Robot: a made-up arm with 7 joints.
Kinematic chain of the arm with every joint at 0, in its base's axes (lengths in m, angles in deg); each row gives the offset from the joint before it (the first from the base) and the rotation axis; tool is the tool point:
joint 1: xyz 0 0 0.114 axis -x
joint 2: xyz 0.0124 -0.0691 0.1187 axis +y
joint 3: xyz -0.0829 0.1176 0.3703 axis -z
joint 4: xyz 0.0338 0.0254 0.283 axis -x
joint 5: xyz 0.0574 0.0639 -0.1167 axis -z
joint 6: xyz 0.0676 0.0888 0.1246 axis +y
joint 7: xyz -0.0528 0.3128 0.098 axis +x
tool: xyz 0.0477 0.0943 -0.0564
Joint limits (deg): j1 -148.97..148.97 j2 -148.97..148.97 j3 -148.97..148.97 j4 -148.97..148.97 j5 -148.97..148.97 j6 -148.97..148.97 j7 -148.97..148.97
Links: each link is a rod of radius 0.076 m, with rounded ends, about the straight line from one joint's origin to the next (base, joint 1, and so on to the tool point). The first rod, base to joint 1, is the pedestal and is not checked.
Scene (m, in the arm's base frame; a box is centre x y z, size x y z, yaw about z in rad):
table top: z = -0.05
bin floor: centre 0.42 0.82 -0.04 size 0.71 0.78 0.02 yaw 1
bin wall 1: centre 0.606 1.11 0.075 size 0.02 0.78 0.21 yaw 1
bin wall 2: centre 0.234 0.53 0.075 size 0.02 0.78 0.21 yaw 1
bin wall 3: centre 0.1 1.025 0.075 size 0.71 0.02 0.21 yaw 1
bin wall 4: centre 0.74 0.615 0.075 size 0.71 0.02 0.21 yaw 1
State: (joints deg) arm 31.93 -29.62 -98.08 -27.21 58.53 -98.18 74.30
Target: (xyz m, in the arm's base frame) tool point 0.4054 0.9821 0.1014
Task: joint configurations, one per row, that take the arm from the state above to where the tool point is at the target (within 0.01 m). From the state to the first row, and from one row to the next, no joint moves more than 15 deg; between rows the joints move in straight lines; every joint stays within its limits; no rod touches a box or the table.
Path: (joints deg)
1: 32.73 -16.17 -87.19 -29.85 64.22 -96.13 72.74
2: 33.52 -2.72 -76.31 -32.49 69.91 -94.08 71.18
3: 34.32 10.72 -65.42 -35.13 75.59 -92.03 69.62
4: 35.12 24.17 -54.53 -37.77 81.28 -89.97 68.06
5: 43.09 24.37 -55.23 -35.23 84.51 -91.81 67.51
6: 51.06 24.58 -55.92 -32.69 87.73 -93.64 66.96

